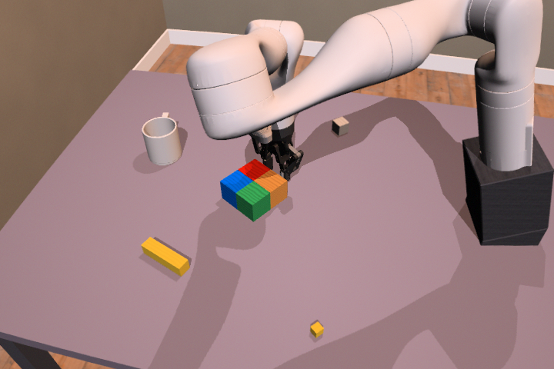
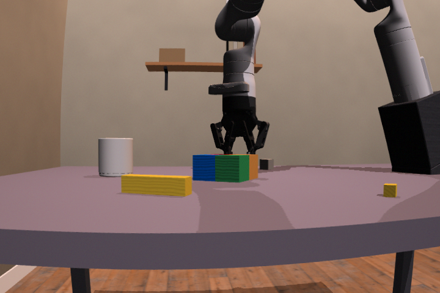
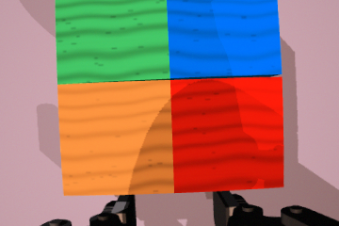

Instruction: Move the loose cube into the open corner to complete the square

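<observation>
The red cube lies 40 mm ahead of my hand, 30 mm to the left of it and 10 mm below it. From my hand the other things lie so: orange cube: 50 mm to the left, 10 mm below, 10 mm behind; then blue cube: 80 mm to the left, 60 mm ahead, 10 mm below; then green cube: 100 mm to the left, 10 mm below, 10 mm ahead.
</observation>
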